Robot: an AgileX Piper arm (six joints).
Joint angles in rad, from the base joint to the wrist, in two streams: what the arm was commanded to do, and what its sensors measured. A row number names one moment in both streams.
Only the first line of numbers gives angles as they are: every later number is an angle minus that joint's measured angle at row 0.
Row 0, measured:
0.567 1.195 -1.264 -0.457 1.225 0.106
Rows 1 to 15, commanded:
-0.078 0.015 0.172 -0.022 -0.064 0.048
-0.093 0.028 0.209 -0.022 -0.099 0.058
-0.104 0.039 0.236 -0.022 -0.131 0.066
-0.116 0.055 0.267 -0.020 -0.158 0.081
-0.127 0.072 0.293 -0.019 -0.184 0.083
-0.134 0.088 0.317 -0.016 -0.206 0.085
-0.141 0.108 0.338 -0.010 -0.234 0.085
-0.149 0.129 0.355 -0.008 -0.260 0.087
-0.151 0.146 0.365 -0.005 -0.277 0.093
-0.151 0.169 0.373 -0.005 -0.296 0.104
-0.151 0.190 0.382 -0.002 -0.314 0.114
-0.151 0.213 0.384 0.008 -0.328 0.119
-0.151 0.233 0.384 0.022 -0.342 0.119
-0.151 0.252 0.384 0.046 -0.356 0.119
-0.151 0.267 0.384 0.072 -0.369 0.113
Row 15, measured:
-0.143 0.208 0.377 0.014 -0.302 0.103
